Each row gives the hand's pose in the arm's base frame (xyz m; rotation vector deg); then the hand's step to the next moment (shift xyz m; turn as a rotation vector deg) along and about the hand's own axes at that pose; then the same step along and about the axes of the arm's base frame.
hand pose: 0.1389 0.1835 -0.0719 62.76 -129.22 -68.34
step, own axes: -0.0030 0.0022 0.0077 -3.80 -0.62 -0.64
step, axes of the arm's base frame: -0.0039 0.0072 -0.0025 3.09 2.38 0.01
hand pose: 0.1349 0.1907 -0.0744 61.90 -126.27 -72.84
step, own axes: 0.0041 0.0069 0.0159 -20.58 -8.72 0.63
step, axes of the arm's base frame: -0.0158 0.0078 -0.0026 16.43 13.63 -6.66
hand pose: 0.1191 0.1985 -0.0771 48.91 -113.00 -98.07
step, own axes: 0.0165 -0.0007 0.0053 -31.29 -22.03 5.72
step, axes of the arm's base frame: -0.0155 -0.0071 -0.0032 23.55 23.65 -19.57
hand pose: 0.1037 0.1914 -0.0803 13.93 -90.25 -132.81
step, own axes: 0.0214 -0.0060 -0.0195 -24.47 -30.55 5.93
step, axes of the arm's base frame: -0.0147 -0.0227 -0.0120 15.67 24.24 -27.09
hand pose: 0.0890 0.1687 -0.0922 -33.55 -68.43 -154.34
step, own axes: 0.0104 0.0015 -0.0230 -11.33 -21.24 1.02
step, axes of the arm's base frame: -0.0158 -0.0176 -0.0088 4.78 14.75 -18.44
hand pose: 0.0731 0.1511 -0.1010 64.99 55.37 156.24
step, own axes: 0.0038 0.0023 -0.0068 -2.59 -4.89 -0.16
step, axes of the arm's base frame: -0.0068 -0.0045 0.0000 0.83 3.19 -4.45
